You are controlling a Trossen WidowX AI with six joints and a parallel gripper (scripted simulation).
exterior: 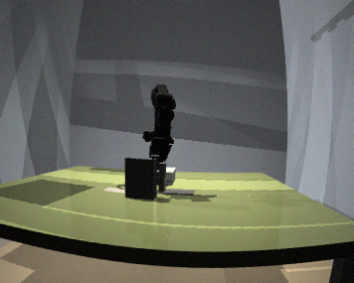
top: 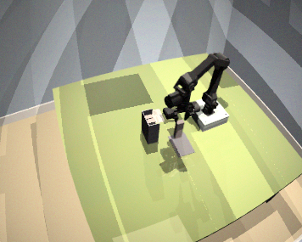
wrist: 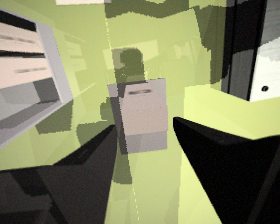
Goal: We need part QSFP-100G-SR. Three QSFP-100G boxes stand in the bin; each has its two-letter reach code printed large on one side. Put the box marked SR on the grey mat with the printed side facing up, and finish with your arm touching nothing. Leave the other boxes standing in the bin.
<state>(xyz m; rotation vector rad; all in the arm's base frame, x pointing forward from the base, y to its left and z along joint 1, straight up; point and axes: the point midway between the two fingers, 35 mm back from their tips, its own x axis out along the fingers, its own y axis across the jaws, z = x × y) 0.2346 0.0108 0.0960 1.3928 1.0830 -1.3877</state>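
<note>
Now: gripper tip 1 cm short of the grey mat, 6 cm to the right of it and 12 cm above it. Also, from my gripper tip: white card: 1 cm ahead, 19 cm to the right, 13 cm below.
</note>
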